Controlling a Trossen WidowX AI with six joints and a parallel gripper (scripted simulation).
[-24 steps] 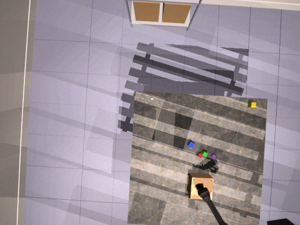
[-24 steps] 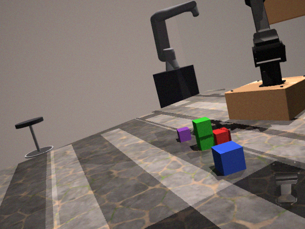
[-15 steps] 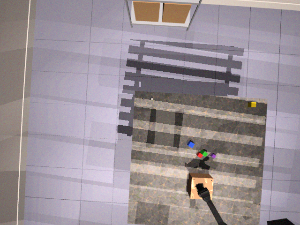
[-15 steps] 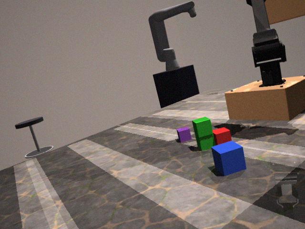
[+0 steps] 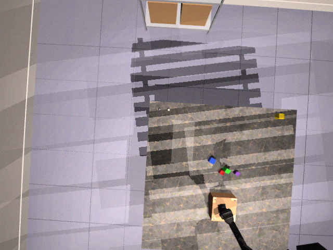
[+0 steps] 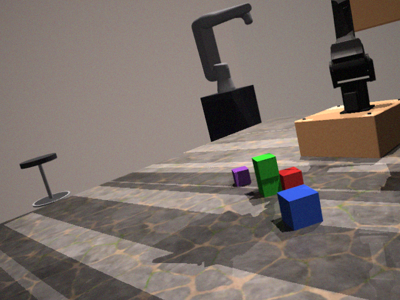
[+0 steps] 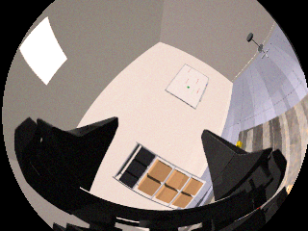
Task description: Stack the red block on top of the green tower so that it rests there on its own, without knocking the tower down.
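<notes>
The red block lies 110 mm ahead of my gripper tip, 60 mm to the left of it and 720 mm below it. Round my gripper tip: blue block 220 mm ahead, 140 mm to the left, 720 mm below; purple block 80 mm ahead, 70 mm to the right, 720 mm below; yellow block 520 mm ahead, 500 mm to the right, 720 mm below.
</notes>
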